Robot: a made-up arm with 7 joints.
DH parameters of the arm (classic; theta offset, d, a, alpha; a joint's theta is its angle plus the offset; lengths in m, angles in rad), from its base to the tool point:
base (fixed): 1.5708 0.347 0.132 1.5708
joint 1: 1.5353 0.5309 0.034 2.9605
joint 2: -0.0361 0.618 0 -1.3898
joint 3: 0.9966 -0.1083 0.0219 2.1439
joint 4: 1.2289 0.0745 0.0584 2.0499
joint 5: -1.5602 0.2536 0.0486 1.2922
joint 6: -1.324 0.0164 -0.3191 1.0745
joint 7: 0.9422 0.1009 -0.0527 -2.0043
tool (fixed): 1.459 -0.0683 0 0
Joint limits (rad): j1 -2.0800..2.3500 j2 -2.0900..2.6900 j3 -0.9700..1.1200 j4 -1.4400..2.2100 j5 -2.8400..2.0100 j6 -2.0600..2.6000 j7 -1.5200..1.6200
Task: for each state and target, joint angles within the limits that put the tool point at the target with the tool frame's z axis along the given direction. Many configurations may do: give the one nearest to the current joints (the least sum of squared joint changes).
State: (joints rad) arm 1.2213 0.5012 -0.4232 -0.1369 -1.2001 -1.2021 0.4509
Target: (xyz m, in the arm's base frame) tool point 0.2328 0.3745 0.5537 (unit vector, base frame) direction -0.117 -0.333 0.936
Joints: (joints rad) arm 2.0854 -0.4492 -0.0662 -0.7753 -0.6891 -1.6762 1.0028
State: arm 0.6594 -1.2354 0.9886 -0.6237 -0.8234 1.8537 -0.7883
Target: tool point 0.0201 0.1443 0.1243 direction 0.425 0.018 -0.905
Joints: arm 0.4682 -1.4630 0.6764 -0.9451 -0.3742 1.8420 -0.0598
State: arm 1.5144 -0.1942 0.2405 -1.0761 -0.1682 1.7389 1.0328
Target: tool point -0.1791 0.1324 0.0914 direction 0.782 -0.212 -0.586
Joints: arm 1.6586 -0.1008 0.7321 -1.4400 0.0783 1.3680 1.5746
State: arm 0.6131 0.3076 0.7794 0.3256 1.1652 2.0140 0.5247
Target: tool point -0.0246 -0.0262 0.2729 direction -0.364 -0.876 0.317
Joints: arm 0.9221 0.0763 -0.0059 -0.0903 0.4240 1.7603 1.2958
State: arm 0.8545 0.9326 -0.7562 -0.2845 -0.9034 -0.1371 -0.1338
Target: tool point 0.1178 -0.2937 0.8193 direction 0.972 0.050 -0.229
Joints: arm 0.8783 0.2016 -0.9700 -0.1512 -0.3000 -0.2132 -0.5660
